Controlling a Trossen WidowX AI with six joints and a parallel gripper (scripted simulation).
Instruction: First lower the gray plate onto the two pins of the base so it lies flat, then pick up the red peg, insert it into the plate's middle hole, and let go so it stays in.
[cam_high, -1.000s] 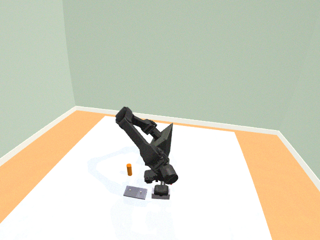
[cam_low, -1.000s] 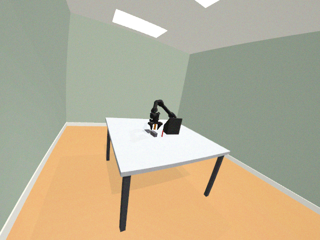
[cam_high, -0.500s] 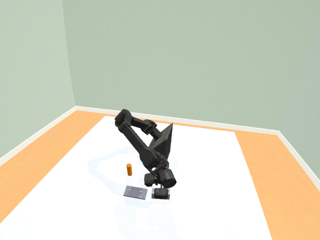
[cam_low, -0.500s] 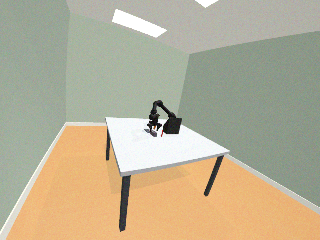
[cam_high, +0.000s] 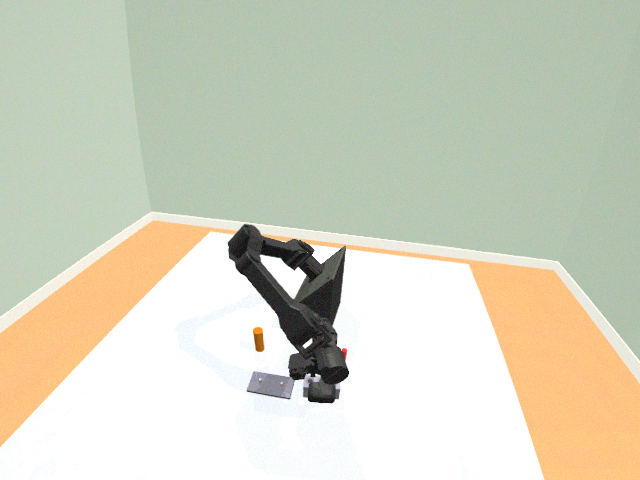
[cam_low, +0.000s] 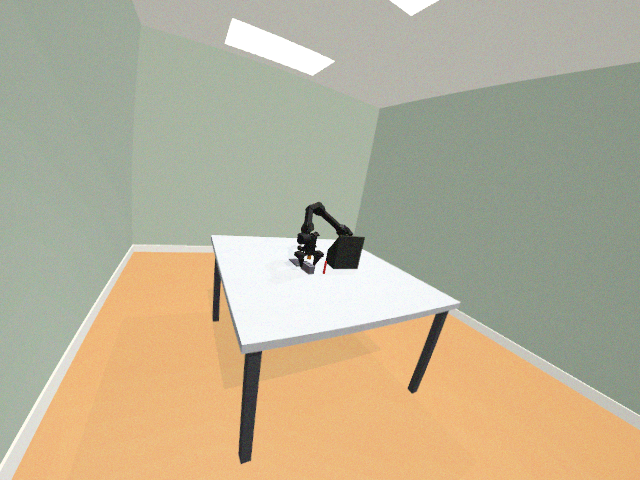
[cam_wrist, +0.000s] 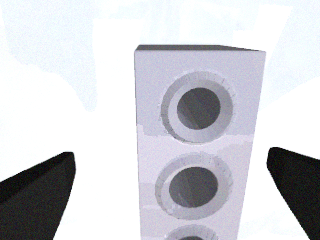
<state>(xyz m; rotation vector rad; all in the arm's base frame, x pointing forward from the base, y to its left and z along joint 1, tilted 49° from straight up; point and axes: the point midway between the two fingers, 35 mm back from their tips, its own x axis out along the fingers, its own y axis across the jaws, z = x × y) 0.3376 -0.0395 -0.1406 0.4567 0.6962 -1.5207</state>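
Now: the gray plate 10 mm above my gripper tip. Round my gripper tip: orange cylinder 210 mm to the right, 120 mm behind, 10 mm above; then red peg 100 mm behind, 40 mm to the left, 10 mm above; then gray base 140 mm to the right, 20 mm below.
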